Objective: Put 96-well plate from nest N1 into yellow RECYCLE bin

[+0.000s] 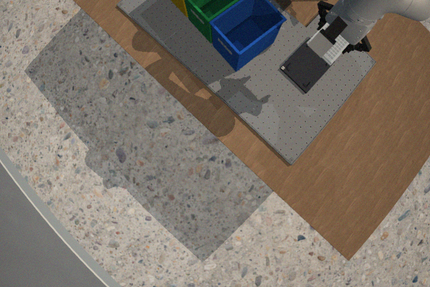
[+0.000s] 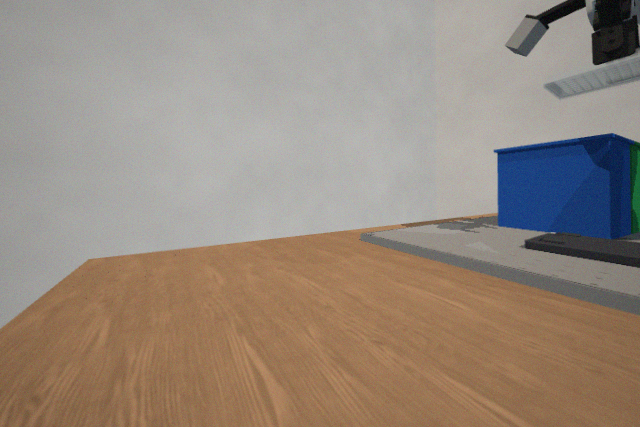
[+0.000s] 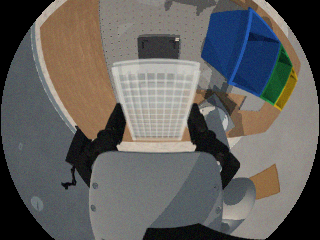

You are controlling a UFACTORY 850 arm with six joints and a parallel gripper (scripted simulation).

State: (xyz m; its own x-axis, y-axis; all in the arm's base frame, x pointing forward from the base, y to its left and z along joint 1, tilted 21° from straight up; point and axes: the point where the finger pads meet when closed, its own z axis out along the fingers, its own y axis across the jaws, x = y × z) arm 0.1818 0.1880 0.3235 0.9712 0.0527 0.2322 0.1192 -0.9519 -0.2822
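My gripper is now 13 cm short of the yellow bin, 46 cm to the left of it and 16 cm above it. The rest, counted from my hand: black plate nest: 24 cm below; then blue bin: 13 cm ahead, 19 cm to the right, 16 cm below; then white 96-well plate: 1 cm below.
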